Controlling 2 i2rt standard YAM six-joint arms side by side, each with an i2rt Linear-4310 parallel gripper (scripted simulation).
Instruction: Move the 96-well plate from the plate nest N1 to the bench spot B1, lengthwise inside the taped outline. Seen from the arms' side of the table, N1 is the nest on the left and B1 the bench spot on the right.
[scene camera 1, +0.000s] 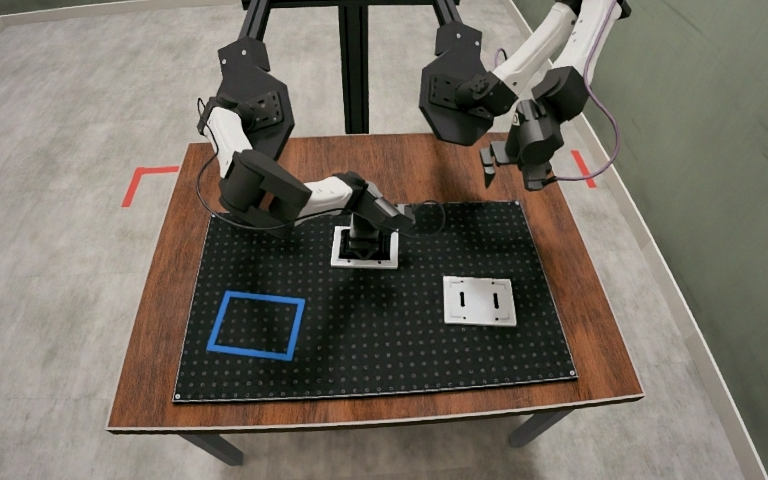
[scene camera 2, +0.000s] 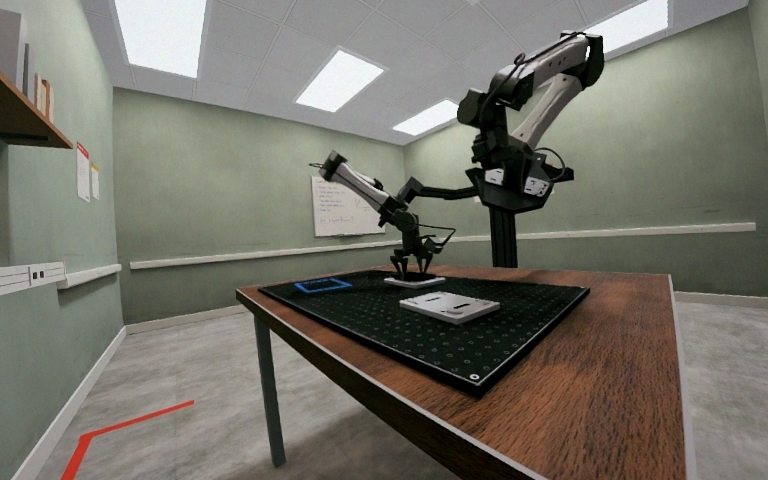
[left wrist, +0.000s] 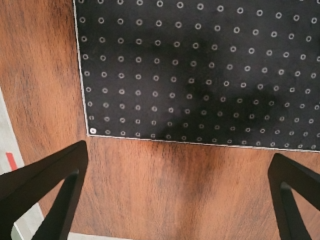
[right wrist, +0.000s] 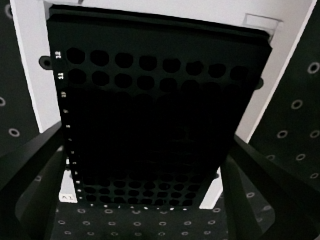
The left gripper (scene camera 1: 507, 185) is 97 cm from the lens. A black 96-well plate (scene camera 1: 384, 241) is 109 cm from the lens.
